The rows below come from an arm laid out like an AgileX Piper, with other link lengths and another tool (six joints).
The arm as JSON. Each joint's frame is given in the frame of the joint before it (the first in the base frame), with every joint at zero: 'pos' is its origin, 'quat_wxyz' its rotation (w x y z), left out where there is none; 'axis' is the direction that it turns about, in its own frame. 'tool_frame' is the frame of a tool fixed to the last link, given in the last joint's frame.
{
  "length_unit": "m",
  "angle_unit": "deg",
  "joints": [
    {
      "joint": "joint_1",
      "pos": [
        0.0,
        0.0,
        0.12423
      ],
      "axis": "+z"
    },
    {
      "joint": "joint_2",
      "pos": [
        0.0,
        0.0,
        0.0
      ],
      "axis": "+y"
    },
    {
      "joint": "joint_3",
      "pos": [
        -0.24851,
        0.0,
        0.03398
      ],
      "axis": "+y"
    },
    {
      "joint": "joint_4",
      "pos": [
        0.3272,
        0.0,
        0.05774
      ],
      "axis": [
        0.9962,
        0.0,
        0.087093
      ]
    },
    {
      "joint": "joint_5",
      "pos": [
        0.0,
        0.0,
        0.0
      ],
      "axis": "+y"
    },
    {
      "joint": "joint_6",
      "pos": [
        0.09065,
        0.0,
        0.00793
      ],
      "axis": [
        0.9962,
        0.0,
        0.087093
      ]
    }
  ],
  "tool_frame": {
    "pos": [
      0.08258,
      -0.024,
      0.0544
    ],
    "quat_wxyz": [
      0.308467,
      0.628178,
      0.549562,
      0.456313
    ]
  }
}
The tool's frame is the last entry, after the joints.
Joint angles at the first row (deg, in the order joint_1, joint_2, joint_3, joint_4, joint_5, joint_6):
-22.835, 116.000, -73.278, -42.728, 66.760, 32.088
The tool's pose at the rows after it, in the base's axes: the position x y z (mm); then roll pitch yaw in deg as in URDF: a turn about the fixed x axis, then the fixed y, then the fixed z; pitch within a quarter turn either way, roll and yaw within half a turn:
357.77, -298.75, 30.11, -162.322, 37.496, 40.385
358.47, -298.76, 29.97, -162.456, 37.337, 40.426
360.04, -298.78, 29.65, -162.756, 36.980, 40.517
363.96, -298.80, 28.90, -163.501, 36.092, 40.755
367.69, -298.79, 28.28, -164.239, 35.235, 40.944
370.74, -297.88, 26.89, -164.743, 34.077, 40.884
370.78, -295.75, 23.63, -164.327, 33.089, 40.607
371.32, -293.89, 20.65, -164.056, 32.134, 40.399
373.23, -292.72, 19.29, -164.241, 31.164, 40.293
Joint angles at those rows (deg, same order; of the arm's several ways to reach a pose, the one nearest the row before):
-22.836, 116.000, -73.277, -42.729, 66.299, 32.088
-22.836, 115.999, -73.277, -42.729, 66.073, 32.087
-22.835, 116.000, -73.278, -42.728, 65.565, 32.088
-22.835, 116.001, -73.279, -42.728, 64.295, 32.088
-22.836, 116.000, -73.278, -42.728, 63.080, 32.129
-22.836, 116.000, -73.278, -42.231, 61.954, 32.217
-22.835, 116.136, -73.279, -41.099, 61.600, 32.217
-22.836, 116.271, -73.277, -40.128, 61.124, 32.218
-22.835, 116.271, -73.278, -39.496, 60.373, 32.218

